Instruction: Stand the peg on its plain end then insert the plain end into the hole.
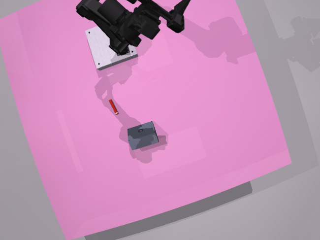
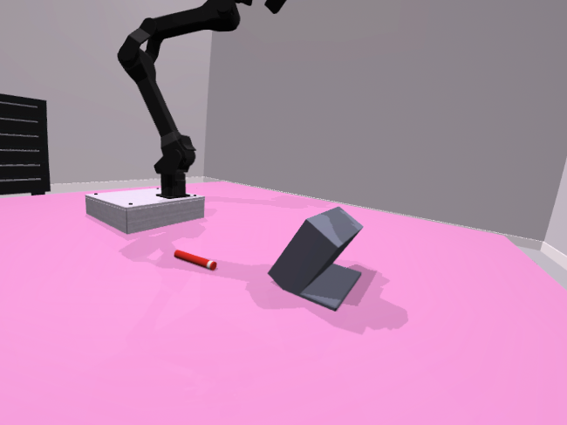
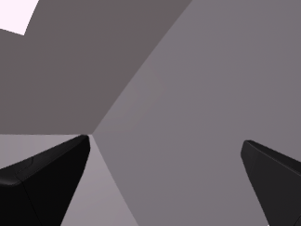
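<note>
Now: the red peg 190 mm ahead of my gripper tip, 340 mm to the right of it and 700 mm below it. From my gripper tip the other things lie so: grey foot 380 mm ahead, 240 mm to the right, 700 mm below; then sloped panel 350 mm ahead, 240 mm to the right, 650 mm below.
</note>
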